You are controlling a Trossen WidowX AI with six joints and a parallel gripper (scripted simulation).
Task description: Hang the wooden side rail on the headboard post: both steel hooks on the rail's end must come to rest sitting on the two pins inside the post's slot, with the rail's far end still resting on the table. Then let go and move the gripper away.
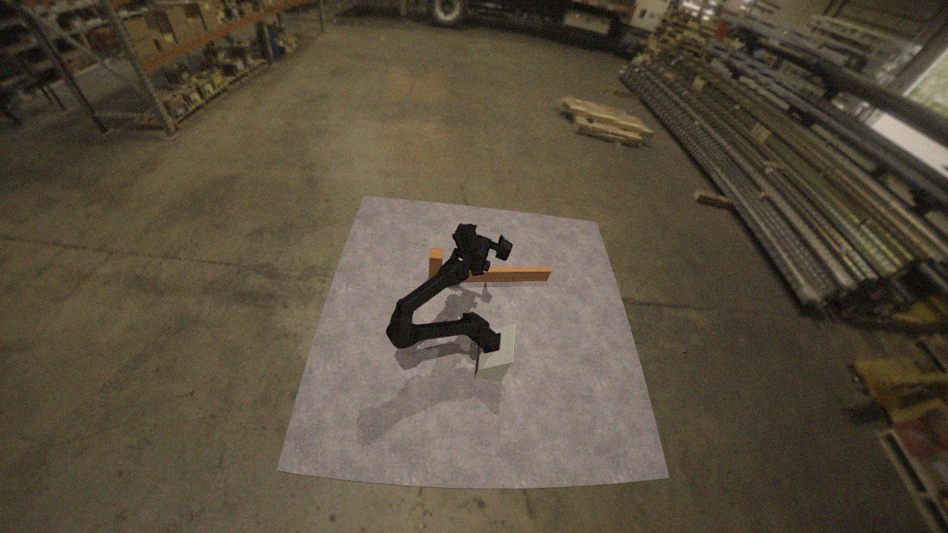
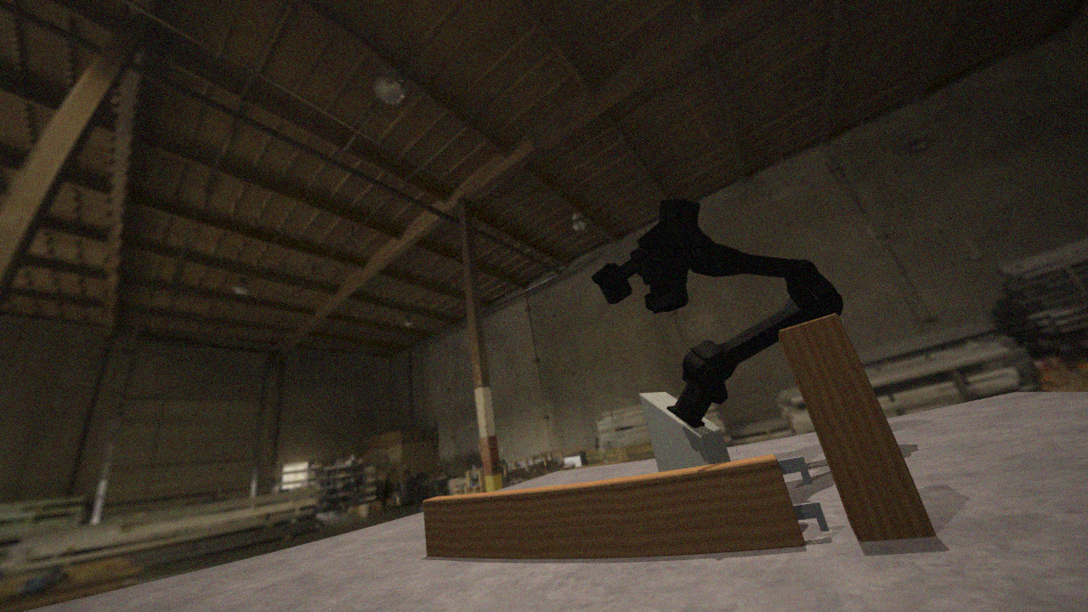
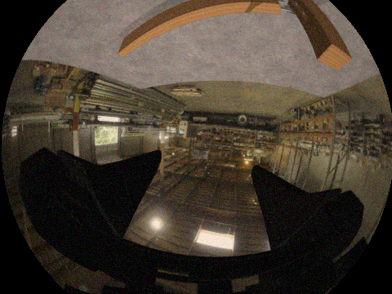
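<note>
The headboard post is 260 mm below my gripper tip and 170 mm to the left of it.
</note>
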